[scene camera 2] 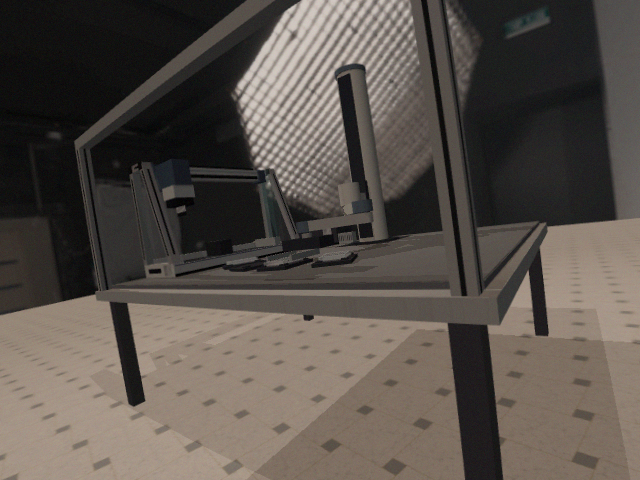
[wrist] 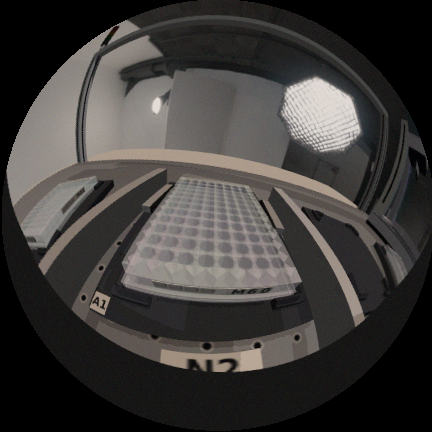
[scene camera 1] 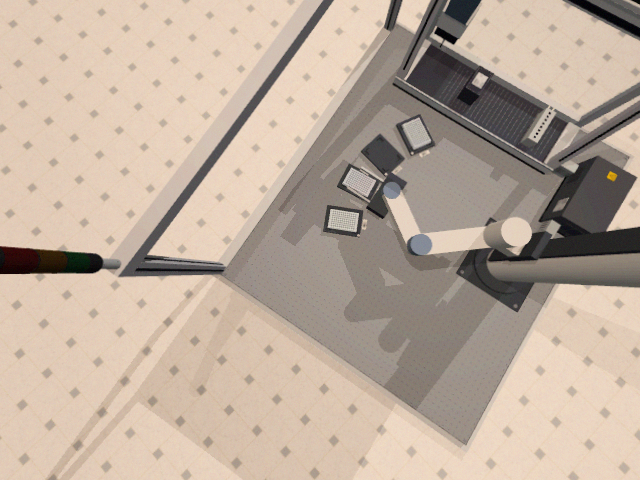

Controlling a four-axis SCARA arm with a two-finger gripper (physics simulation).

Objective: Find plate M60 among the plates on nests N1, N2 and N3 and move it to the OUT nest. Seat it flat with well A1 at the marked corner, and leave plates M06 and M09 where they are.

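Places are measured from the arm's base along level axes (x back, y right, z up), in metres.
Pixels of known places: gripper, between the fingertips: (scene camera 2: 278, 258) (wrist: 218, 185) (scene camera 1: 354, 177); arm's base, origin of its link: (scene camera 1: 501, 263).
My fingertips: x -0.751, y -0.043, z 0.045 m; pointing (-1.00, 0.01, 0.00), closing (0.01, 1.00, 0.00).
Ahead of a thing's pixels: the offset from my fingertips to its top centre. "spot": to the spot under its first point.
Plate M60 {dx +0.029, dy +0.000, dz -0.006 m} (wrist: 210, 240) (scene camera 1: 356, 180), clear with many wells, lies flat in nest N2 {dx +0.029, dy +0.000, dz -0.014 m} (wrist: 200, 320); its printed name faces the wrist camera. The A1 mark {dx +0.110, dy -0.047, dz -0.020 m} (wrist: 99, 303) is at the nest's near left corner. My gripper (wrist: 218, 185) (scene camera 1: 362, 183) is shut on plate M60, with one finger pad against each long side. Another plate {dx +0.065, dy -0.185, dz -0.006 m} (scene camera 1: 344, 220) (wrist: 62, 207) sits on the nest to one side. A dark nest without a plate {dx +0.048, dy +0.173, dz -0.014 m} (scene camera 1: 382, 153) (wrist: 340, 245) is on the other side, and a third plate {dx +0.123, dy +0.337, dz -0.006 m} (scene camera 1: 415, 134) (wrist: 395, 260) lies beyond it. Their names are not readable.
A dark conveyor (scene camera 1: 434, 72) with a small block {spot: dx +0.219, dy +0.558, dz +0.068 m} (scene camera 1: 469, 94) and a light perforated block {spot: dx +0.540, dy +0.603, dz +0.062 m} (scene camera 1: 540, 125) runs past the third plate. A dark cabinet {spot: dx +0.823, dy +0.427, dz +0.083 m} (scene camera 1: 586, 193) stands near the arm's base (scene camera 1: 496, 289). Frame posts (scene camera 2: 448, 155) edge the table (scene camera 2: 310, 302).
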